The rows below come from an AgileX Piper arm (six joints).
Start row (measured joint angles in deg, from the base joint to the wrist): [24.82, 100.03, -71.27, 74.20, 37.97, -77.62]
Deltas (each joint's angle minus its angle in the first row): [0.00, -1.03, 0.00, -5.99, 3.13, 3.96]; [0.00, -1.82, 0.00, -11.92, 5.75, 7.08]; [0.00, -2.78, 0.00, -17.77, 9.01, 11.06]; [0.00, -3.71, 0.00, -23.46, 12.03, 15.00]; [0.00, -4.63, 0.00, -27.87, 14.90, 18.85]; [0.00, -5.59, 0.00, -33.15, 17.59, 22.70]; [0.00, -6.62, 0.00, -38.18, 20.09, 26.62]
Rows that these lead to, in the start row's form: [24.82, 99.00, -71.27, 68.21, 41.10, -73.66]; [24.82, 98.21, -71.27, 62.28, 43.72, -70.54]; [24.82, 97.25, -71.27, 56.43, 46.98, -66.56]; [24.82, 96.32, -71.27, 50.74, 50.00, -62.62]; [24.82, 95.40, -71.27, 46.33, 52.87, -58.77]; [24.82, 94.44, -71.27, 41.05, 55.56, -54.92]; [24.82, 93.41, -71.27, 36.02, 58.06, -51.00]
